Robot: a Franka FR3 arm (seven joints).
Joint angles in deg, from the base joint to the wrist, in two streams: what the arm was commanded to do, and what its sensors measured. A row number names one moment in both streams.
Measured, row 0: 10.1 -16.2 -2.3 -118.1 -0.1 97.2 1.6
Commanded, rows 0 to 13: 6.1 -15.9 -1.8 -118.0 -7.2 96.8 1.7; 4.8 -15.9 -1.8 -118.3 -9.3 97.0 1.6; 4.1 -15.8 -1.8 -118.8 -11.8 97.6 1.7; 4.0 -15.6 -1.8 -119.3 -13.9 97.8 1.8; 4.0 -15.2 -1.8 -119.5 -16.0 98.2 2.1; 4.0 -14.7 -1.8 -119.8 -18.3 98.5 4.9; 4.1 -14.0 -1.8 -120.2 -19.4 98.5 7.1; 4.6 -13.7 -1.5 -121.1 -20.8 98.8 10.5; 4.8 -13.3 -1.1 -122.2 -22.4 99.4 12.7; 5.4 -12.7 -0.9 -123.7 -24.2 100.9 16.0; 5.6 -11.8 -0.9 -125.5 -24.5 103.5 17.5; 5.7 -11.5 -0.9 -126.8 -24.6 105.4 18.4; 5.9 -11.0 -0.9 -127.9 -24.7 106.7 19.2; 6.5 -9.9 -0.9 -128.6 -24.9 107.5 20.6
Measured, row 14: 5.5 -10.9 -0.9 -125.7 -23.2 104.3 17.0
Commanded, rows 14 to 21: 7.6 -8.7 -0.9 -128.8 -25.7 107.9 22.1; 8.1 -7.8 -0.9 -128.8 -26.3 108.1 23.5; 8.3 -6.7 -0.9 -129.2 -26.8 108.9 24.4; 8.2 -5.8 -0.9 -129.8 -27.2 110.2 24.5; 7.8 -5.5 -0.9 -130.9 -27.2 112.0 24.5; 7.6 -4.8 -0.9 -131.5 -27.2 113.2 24.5; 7.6 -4.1 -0.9 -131.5 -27.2 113.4 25.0; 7.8 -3.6 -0.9 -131.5 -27.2 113.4 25.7
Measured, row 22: 7.9 -4.2 -1.0 -130.4 -26.0 111.8 23.7
